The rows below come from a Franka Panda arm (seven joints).
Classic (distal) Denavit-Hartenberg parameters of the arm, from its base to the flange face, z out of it. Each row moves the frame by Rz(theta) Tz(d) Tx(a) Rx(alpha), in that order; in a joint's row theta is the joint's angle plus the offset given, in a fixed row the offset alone. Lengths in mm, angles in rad.
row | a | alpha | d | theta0
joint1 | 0 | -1.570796 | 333 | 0
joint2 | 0 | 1.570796 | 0 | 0
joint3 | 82.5 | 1.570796 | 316 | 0
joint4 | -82.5 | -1.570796 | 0 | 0
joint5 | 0 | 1.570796 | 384 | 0
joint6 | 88 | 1.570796 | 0 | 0
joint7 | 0 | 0 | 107 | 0
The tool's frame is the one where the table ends.
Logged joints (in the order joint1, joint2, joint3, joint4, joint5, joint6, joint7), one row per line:
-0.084, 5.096, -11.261, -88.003, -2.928, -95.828, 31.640
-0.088, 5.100, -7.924, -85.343, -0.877, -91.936, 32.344
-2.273, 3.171, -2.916, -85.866, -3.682, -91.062, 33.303
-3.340, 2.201, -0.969, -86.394, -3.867, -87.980, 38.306
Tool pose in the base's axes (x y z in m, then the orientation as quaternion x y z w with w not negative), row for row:
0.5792, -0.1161, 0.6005, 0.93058, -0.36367, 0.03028, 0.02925
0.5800, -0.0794, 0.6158, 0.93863, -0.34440, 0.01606, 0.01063
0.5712, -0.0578, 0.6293, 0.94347, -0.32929, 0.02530, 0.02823
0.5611, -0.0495, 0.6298, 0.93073, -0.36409, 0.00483, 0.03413
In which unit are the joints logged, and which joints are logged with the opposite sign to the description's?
The joints are logged in degrees. Opposite sign: joint6.
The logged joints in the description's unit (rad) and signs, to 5 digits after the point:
-0.00147, 0.08894, -0.19654, -1.53594, -0.05110, 1.67251, 0.55222
-0.00154, 0.08901, -0.13830, -1.48952, -0.01531, 1.60459, 0.56451
-0.03967, 0.05534, -0.05089, -1.49864, -0.06426, 1.58933, 0.58125
-0.05829, 0.03841, -0.01691, -1.50786, -0.06749, 1.53554, 0.66857

